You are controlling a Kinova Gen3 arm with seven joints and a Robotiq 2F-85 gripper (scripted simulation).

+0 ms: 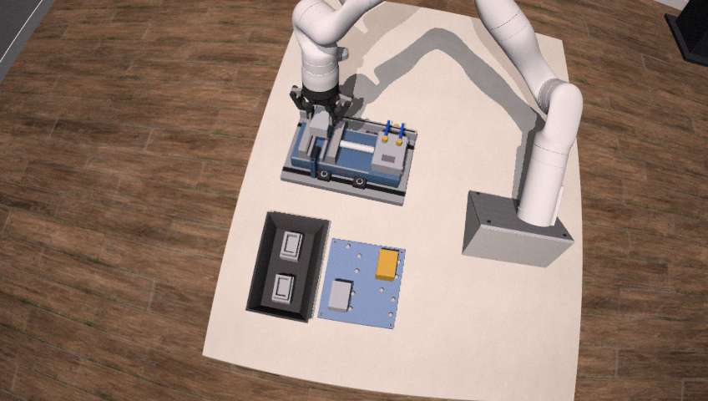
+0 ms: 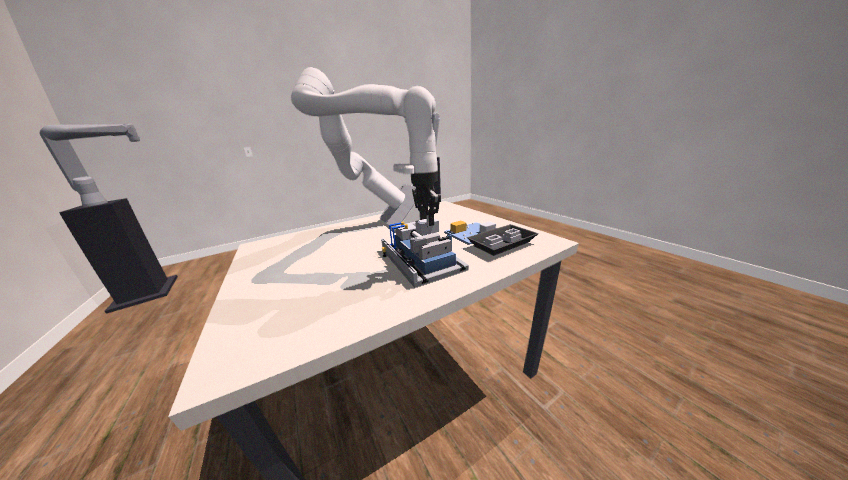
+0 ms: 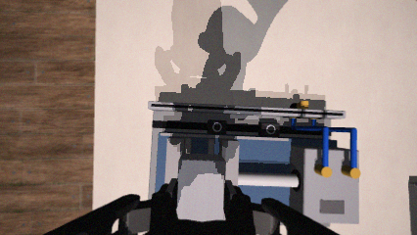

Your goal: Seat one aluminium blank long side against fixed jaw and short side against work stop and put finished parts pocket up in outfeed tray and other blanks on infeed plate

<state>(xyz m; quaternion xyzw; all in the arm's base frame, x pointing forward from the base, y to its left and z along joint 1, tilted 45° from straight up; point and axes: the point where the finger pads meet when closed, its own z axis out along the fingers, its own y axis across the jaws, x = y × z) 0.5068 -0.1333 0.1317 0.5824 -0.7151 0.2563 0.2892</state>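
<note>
Now: hand 9 cm above the white rod, 8 cm past it and 2 cm to the right of it. Round my hand: hose block 16 cm behind, 9 cm below, 3 cm to the left; blue vise 13 cm below, 7 cm behind, 2 cm to the left; brass blank 29 cm to the left, 17 cm behind, 14 cm below.
</note>
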